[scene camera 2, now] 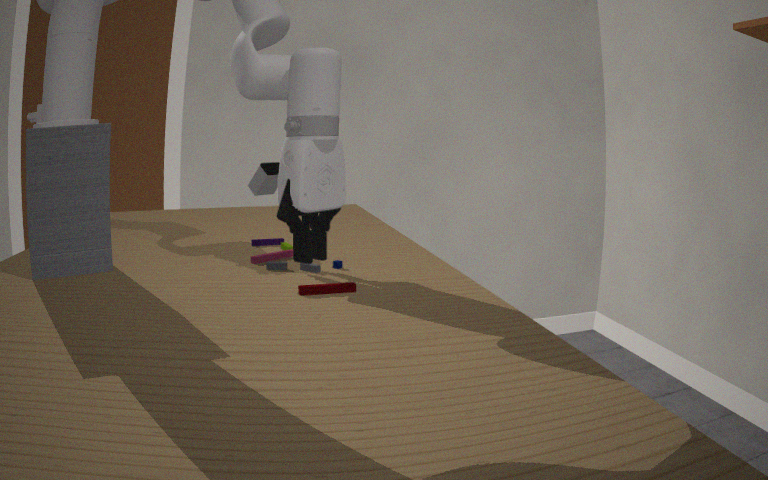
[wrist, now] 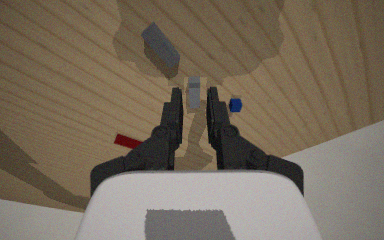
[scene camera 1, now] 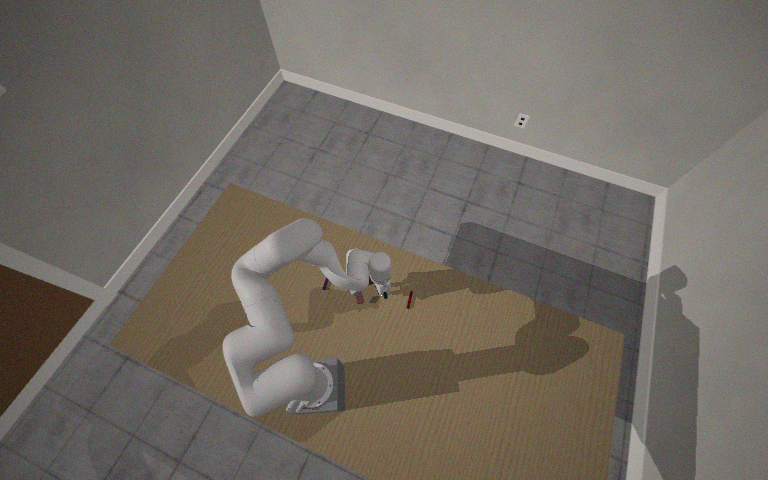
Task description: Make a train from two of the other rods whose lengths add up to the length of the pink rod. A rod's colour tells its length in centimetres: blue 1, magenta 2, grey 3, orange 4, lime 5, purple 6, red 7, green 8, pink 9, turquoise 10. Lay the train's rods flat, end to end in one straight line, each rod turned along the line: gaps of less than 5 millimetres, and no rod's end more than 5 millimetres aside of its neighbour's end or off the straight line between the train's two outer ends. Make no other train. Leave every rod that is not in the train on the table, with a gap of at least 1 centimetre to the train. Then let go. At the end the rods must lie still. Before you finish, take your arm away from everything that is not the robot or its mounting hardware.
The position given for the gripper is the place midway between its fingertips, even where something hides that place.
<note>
In view: the gripper (scene camera 2: 310, 260) and a grey rod (wrist: 152, 34).
The gripper is seen too in the wrist view (wrist: 194, 99).
</note>
